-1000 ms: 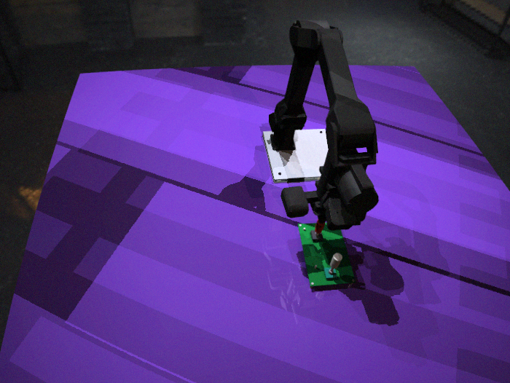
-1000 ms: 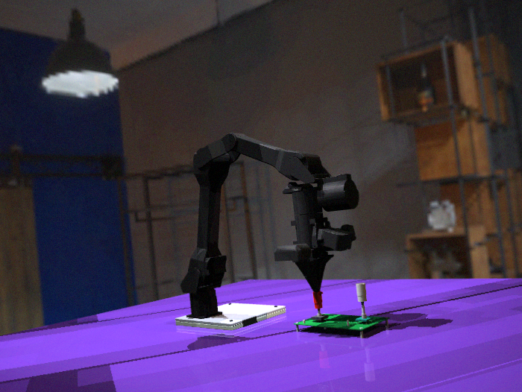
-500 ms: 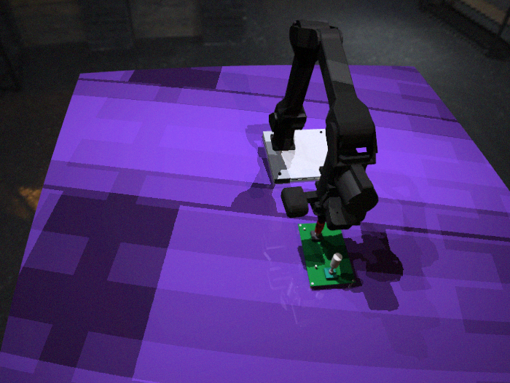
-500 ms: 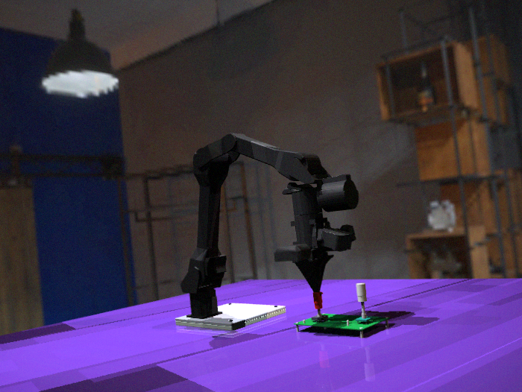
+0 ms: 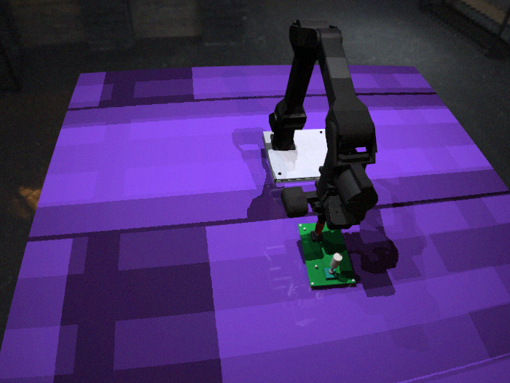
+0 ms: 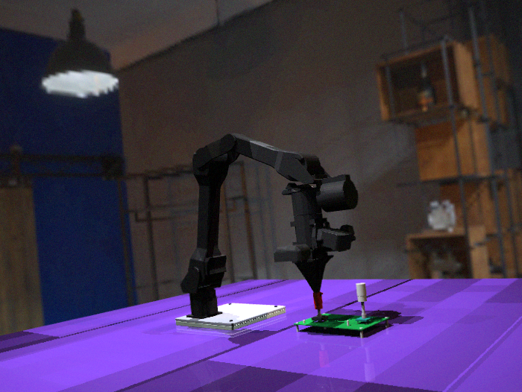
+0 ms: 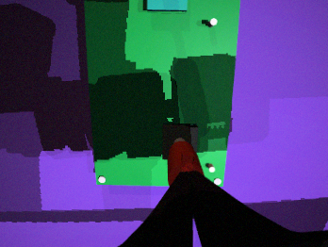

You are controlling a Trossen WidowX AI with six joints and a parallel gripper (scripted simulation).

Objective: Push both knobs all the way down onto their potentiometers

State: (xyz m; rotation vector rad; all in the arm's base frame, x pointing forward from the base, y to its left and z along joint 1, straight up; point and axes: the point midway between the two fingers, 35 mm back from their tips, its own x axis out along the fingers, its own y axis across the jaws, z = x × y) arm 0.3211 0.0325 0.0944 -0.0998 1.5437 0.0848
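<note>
My gripper tip is now 10 mm above the red knob. The rest, counted from my gripper tip: tan knob 100 mm ahead, 10 mm to the left.
</note>
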